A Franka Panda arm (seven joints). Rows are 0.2 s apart.
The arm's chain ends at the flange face. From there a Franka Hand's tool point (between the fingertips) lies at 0.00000 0.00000 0.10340 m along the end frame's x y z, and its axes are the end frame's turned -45 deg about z.
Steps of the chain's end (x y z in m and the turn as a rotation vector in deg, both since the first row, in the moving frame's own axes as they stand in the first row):
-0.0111, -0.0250, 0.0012, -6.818, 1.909, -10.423
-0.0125, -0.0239, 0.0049, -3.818, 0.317, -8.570
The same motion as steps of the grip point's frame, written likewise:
0.0046, -0.0139, 0.0004, -6.171, -3.471, -10.423
0.0040, -0.0202, 0.0047, -2.924, -2.476, -8.570

